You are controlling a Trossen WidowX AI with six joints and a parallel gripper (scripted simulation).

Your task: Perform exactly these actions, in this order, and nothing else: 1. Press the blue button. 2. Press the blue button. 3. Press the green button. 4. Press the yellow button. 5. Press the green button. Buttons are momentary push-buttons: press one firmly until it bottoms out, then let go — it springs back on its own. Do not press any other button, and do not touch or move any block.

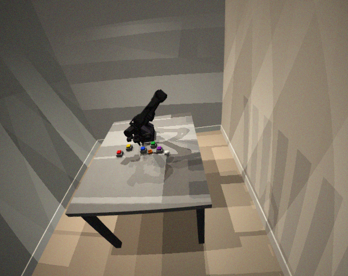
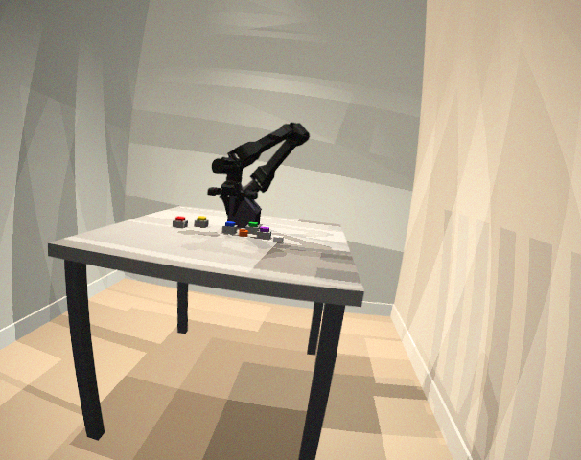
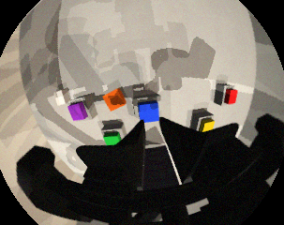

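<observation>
Now: gripper tip 3 cm above the blue button. From my gripper tip the other things lie so: purple button 14 cm to the left, 3 cm below, 2 cm ahead; orange block 6 cm to the left, 5 cm below, 2 cm ahead; green button 8 cm to the left, 6 cm behind, 3 cm below.
</observation>
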